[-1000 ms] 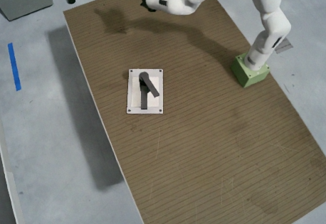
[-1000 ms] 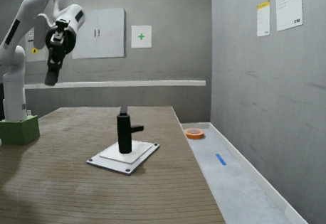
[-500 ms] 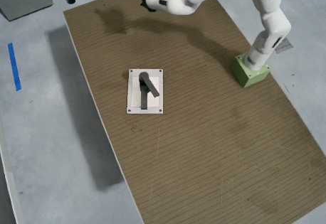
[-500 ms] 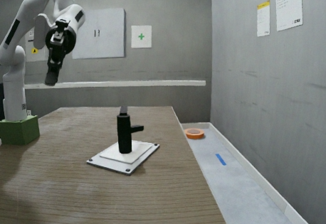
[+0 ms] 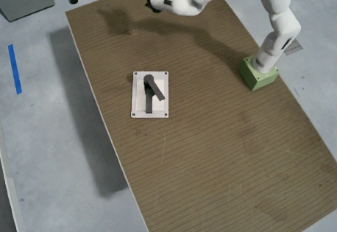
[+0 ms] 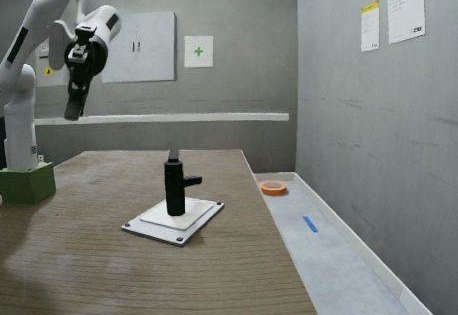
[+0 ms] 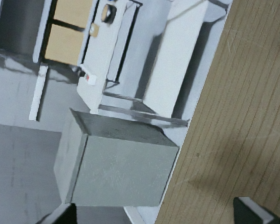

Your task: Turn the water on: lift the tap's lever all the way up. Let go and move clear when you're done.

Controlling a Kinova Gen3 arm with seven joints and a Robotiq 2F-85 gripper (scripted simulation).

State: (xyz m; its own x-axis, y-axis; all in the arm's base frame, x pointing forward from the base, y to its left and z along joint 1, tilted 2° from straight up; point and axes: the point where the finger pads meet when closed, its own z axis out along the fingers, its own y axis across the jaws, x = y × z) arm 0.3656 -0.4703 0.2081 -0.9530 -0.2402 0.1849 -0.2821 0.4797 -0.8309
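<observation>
The lever is 140 mm ahead of my hand, 330 mm to the left of it and 170 mm below it. Also, from my hand: tap (140 mm ahead, 300 mm to the left, 230 mm below).
</observation>
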